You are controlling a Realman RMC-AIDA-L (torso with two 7-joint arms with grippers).
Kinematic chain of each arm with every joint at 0, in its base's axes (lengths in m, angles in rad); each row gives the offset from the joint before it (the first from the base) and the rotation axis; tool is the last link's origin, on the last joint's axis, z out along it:
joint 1: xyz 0 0 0.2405 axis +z
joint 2: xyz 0 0 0 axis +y
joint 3: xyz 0 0 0.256 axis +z
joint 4: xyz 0 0 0 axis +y
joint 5: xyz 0 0 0.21 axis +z
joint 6: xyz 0 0 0 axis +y
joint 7: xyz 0 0 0.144 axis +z
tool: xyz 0 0 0
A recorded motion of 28 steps. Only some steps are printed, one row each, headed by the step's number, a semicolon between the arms.
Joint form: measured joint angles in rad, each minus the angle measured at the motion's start. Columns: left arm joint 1, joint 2, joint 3, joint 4, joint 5, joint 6, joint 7; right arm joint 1, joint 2, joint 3, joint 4, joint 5, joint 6, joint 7.
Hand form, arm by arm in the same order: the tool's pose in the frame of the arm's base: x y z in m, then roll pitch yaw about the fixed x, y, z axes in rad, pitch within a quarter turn. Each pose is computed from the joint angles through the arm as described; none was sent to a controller.
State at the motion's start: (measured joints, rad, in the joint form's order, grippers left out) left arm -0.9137 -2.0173 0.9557 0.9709 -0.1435 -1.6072 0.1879; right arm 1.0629 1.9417 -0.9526 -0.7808 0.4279 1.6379 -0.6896
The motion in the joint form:
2: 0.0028 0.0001 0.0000 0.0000 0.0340 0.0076 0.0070; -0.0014 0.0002 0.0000 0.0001 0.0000 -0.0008 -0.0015
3: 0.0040 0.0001 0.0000 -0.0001 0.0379 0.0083 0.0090; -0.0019 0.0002 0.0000 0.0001 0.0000 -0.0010 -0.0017
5: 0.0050 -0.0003 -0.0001 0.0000 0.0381 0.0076 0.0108; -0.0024 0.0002 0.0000 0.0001 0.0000 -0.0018 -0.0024
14: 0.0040 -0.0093 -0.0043 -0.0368 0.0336 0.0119 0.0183; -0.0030 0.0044 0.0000 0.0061 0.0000 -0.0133 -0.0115
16: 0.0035 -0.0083 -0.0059 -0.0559 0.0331 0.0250 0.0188; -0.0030 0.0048 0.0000 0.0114 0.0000 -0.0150 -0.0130
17: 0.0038 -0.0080 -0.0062 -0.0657 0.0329 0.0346 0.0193; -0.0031 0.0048 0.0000 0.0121 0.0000 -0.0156 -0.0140
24: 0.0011 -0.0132 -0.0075 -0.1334 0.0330 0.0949 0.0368; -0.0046 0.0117 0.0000 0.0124 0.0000 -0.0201 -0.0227
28: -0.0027 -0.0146 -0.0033 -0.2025 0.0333 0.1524 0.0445; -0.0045 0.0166 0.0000 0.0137 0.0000 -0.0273 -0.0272
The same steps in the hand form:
2: -0.2167 0.4128 0.0636 -2.3924 -0.0337 1.3500; 0.1547 0.4285 0.0434 -2.7543 -0.2249 -0.8597
3: -0.2176 0.4126 0.0640 -2.3885 -0.0323 1.3499; 0.1549 0.4284 0.0434 -2.7542 -0.2248 -0.8600
5: -0.2180 0.4122 0.0638 -2.3887 -0.0304 1.3501; 0.1551 0.4285 0.0434 -2.7539 -0.2245 -0.8596
14: -0.2222 0.4079 0.0538 -2.4093 -0.0024 1.3691; 0.1558 0.4287 0.0408 -2.7560 -0.2241 -0.8512
16: -0.2251 0.4079 0.0515 -2.4113 -0.0010 1.3743; 0.1567 0.4284 0.0398 -2.7582 -0.2261 -0.8526
17: -0.2268 0.4082 0.0503 -2.4114 -0.0017 1.3752; 0.1568 0.4284 0.0397 -2.7583 -0.2264 -0.8521
24: -0.2356 0.4083 0.0382 -2.4174 0.0126 1.3702; 0.1568 0.4275 0.0366 -2.7644 -0.2288 -0.8427
28: -0.2445 0.4077 0.0274 -2.4174 0.0248 1.3718; 0.1564 0.4276 0.0343 -2.7665 -0.2276 -0.8360

